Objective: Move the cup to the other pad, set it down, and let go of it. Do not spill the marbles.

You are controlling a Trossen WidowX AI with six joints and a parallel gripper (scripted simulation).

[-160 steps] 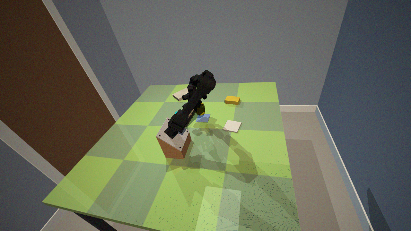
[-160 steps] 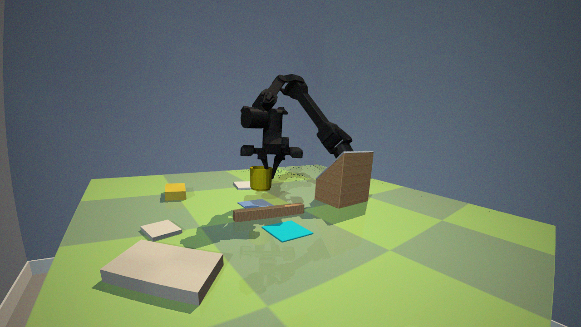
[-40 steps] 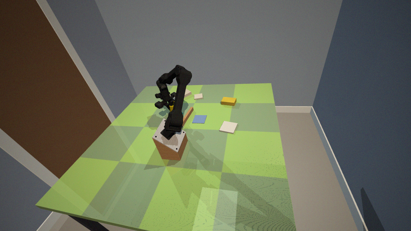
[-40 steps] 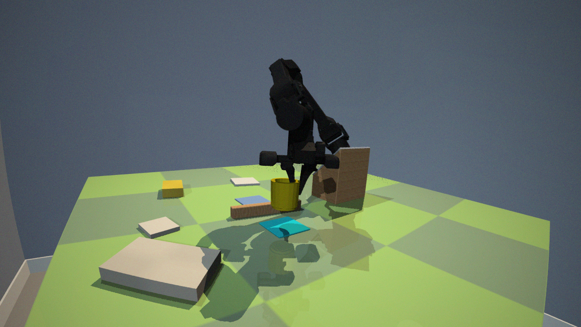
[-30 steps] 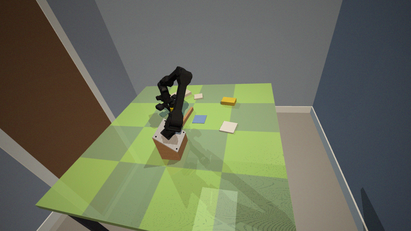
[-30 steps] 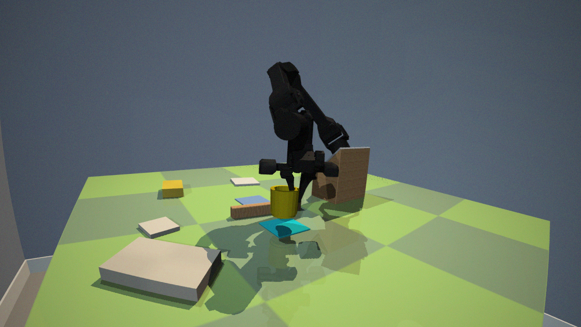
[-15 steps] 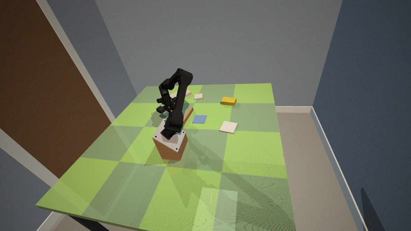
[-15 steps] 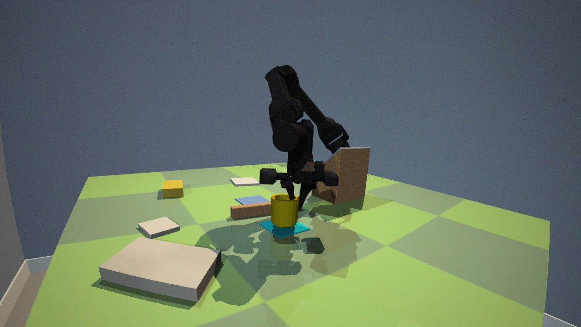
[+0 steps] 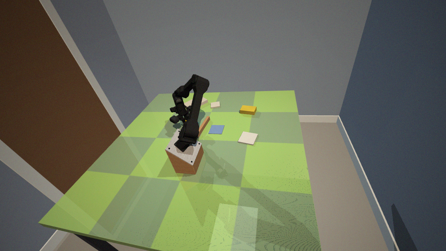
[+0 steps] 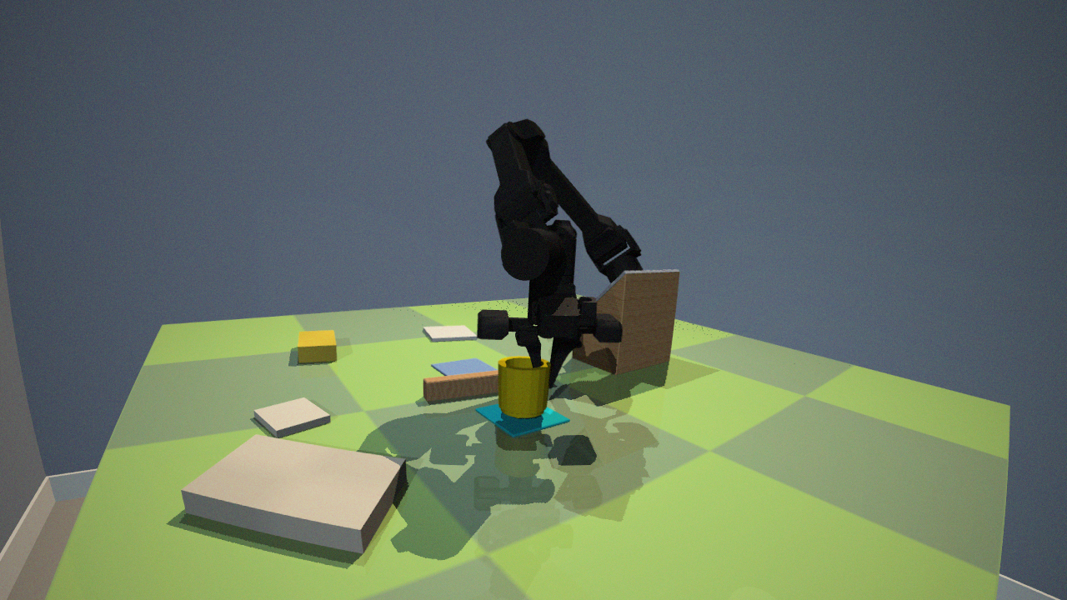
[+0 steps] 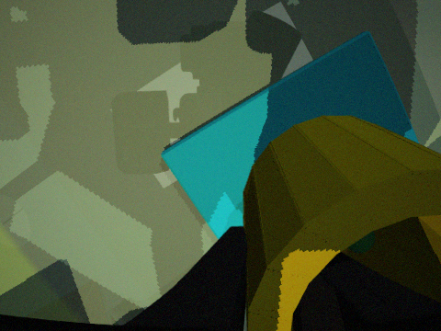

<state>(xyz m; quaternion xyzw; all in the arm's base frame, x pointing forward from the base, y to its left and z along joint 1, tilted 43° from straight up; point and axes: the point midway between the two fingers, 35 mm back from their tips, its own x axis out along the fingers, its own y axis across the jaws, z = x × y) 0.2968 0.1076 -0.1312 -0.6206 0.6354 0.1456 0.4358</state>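
Now: the yellow cup 2 cm ahead of my gripper tip and 1 cm to the right of it. Round my gripper tip: cyan pad 3 cm ahead, 1 cm to the right, 5 cm below; wooden bar 3 cm ahead, 12 cm to the right, 4 cm below; blue pad 3 cm ahead, 22 cm to the right, 5 cm below.
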